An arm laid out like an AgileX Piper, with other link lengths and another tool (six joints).
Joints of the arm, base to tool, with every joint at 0 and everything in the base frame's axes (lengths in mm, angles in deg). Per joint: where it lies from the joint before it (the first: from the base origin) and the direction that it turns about. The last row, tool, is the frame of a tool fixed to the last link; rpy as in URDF.
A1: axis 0 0 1 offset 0 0 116.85
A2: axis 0 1 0 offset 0 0 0
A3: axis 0 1 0 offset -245.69 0 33.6
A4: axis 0.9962 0 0.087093 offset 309.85 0 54.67
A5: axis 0 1 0 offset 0 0 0
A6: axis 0.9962 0 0.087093 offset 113.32 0 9.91
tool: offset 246.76 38 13.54 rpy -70.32 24.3 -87.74
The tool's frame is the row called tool.
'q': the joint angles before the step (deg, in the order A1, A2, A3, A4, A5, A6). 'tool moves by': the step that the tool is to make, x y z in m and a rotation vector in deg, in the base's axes. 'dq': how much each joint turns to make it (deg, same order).
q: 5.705, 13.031, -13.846, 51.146, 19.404, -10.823
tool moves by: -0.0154, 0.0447, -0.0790, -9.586, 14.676, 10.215
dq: 0.002, 15.746, -10.095, -7.763, 14.514, 0.222
